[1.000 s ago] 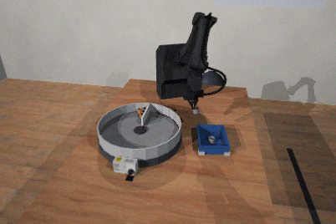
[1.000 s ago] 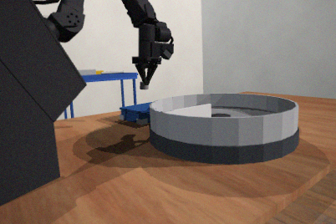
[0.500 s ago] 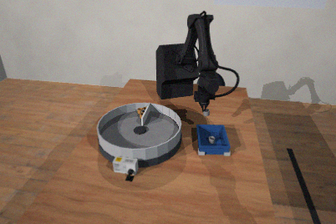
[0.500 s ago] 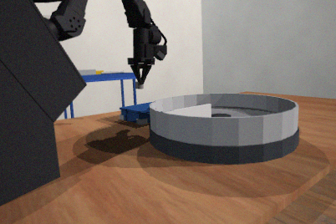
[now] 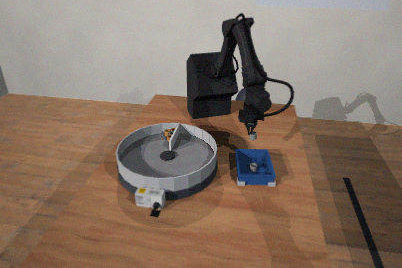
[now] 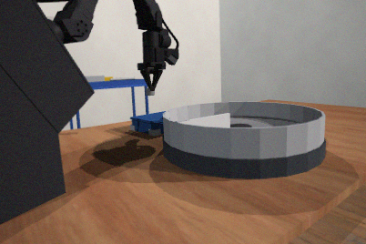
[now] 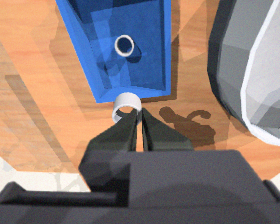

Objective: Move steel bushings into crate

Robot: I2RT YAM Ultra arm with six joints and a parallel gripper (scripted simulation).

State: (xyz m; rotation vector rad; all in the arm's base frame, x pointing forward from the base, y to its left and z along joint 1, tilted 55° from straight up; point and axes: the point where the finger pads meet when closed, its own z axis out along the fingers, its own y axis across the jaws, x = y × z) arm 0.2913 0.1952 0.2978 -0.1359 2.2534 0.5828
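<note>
Now: hand 13 cm above the blue crate, 4 cm to the right of it and 4 cm short of it. The rest, counted from my hand: grey turntable 29 cm to the right, 20 cm ahead, 11 cm below.
</note>
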